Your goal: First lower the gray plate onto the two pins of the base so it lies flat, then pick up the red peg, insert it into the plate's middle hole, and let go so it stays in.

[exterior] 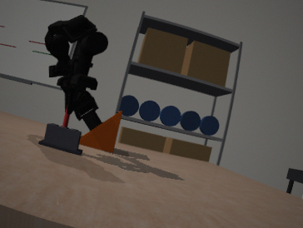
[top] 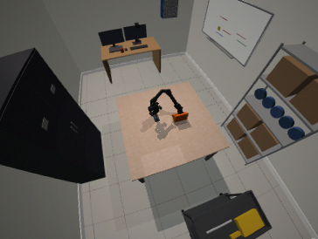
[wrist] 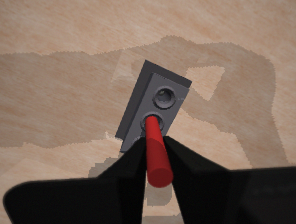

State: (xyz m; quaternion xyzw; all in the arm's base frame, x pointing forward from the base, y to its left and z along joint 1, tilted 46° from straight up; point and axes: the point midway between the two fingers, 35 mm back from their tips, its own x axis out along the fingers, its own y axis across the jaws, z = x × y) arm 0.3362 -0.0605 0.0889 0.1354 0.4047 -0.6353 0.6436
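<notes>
Right now the red peg is right at my gripper tip. Also, from my gripper tip: gray plate: 50 mm below.
</notes>
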